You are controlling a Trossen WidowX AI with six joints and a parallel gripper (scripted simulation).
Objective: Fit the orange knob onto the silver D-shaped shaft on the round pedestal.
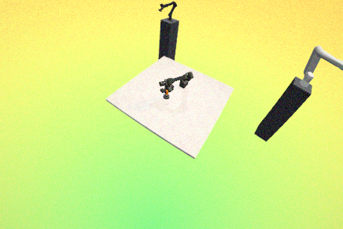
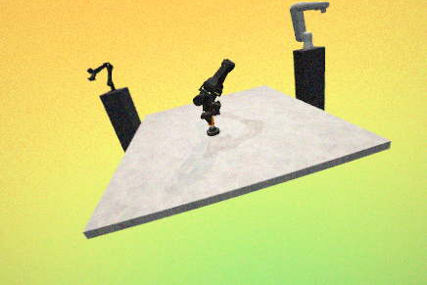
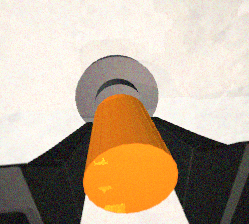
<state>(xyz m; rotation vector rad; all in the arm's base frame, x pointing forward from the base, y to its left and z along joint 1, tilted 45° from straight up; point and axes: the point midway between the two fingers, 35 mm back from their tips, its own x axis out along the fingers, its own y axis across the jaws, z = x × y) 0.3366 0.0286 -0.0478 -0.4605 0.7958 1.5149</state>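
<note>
My gripper tip is 3 cm below the orange knob. The rest, counted from my gripper tip: silver shaft 4 cm below.
</note>
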